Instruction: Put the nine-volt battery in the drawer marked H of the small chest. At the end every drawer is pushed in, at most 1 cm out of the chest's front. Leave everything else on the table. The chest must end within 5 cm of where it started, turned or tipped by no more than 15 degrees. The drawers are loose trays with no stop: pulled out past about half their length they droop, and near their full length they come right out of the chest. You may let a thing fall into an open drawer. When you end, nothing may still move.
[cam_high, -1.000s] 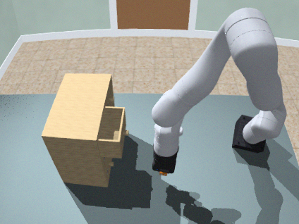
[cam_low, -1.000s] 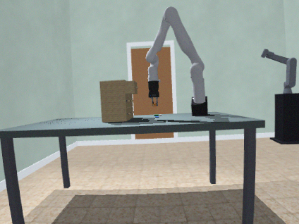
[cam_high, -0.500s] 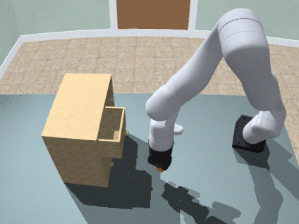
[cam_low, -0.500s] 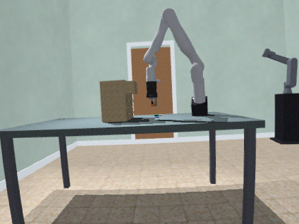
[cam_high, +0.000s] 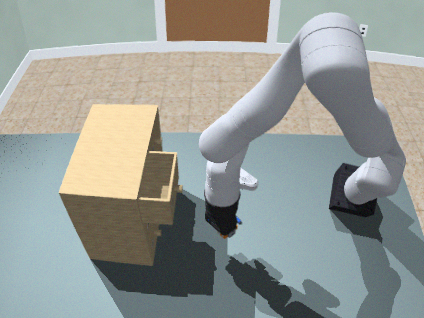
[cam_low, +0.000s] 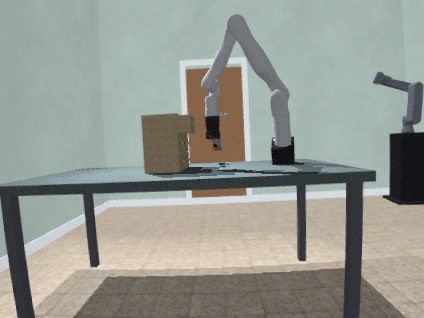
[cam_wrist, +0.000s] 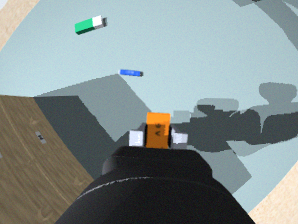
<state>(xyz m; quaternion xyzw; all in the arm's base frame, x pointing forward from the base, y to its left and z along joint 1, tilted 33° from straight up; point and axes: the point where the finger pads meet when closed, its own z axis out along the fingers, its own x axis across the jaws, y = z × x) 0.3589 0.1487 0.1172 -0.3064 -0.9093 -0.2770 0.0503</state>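
Right now the blue cylinder is 120 mm to the right of my hand, 110 mm below it and 10 mm behind it. Also, from my hand: drawer: 210 mm ahead, 110 mm above, 20 mm to the left; then nine-volt battery: 10 mm to the left, 10 mm below, 10 mm ahead.
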